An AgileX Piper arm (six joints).
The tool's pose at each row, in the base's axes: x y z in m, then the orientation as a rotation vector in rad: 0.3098, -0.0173, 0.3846, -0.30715, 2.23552, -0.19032; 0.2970, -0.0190, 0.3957, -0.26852, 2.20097, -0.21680; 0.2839, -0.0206, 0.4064, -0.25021, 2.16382, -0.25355; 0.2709, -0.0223, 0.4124, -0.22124, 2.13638, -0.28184; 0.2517, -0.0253, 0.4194, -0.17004, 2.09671, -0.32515; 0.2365, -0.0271, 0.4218, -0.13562, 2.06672, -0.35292; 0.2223, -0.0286, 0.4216, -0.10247, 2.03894, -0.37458; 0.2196, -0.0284, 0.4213, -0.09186, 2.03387, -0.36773; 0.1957, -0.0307, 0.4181, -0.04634, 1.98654, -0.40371; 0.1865, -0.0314, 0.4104, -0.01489, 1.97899, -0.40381; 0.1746, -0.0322, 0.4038, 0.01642, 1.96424, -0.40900; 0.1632, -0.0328, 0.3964, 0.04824, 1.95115, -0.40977; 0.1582, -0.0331, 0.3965, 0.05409, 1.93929, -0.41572; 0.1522, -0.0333, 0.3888, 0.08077, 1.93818, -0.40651; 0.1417, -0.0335, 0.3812, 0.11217, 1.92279, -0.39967
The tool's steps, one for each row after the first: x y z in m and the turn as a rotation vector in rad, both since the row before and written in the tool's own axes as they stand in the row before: 0.0001, -0.0023, -0.0169, 0.03768, -0.03065, 0.01737; 0.0000, -0.0027, -0.0168, 0.03833, -0.03092, -0.00106; 0.0031, -0.0022, -0.0139, 0.03526, -0.02200, 0.00987; 0.0057, -0.0039, -0.0195, 0.05684, -0.03006, 0.02005; 0.0064, -0.0026, -0.0139, 0.03818, -0.02289, 0.01415; 0.0076, -0.0021, -0.0119, 0.03335, -0.02114, 0.01576; 0.0015, 0.0000, -0.0023, 0.00051, -0.00482, 0.01087; 0.0146, -0.0034, -0.0190, 0.05204, -0.03646, 0.01949; 0.0109, 0.0003, -0.0050, 0.01518, -0.00317, 0.02263; 0.0111, -0.0009, -0.0078, 0.01977, -0.00936, 0.02092; 0.0115, -0.0008, -0.0072, 0.01679, -0.00783, 0.02321; 0.0020, -0.0014, -0.0044, 0.00840, -0.01010, 0.00267; 0.0094, 0.0005, -0.0026, 0.00609, 0.00252, 0.02294; 0.0111, -0.0009, -0.0066, 0.01173, -0.01020, 0.02700
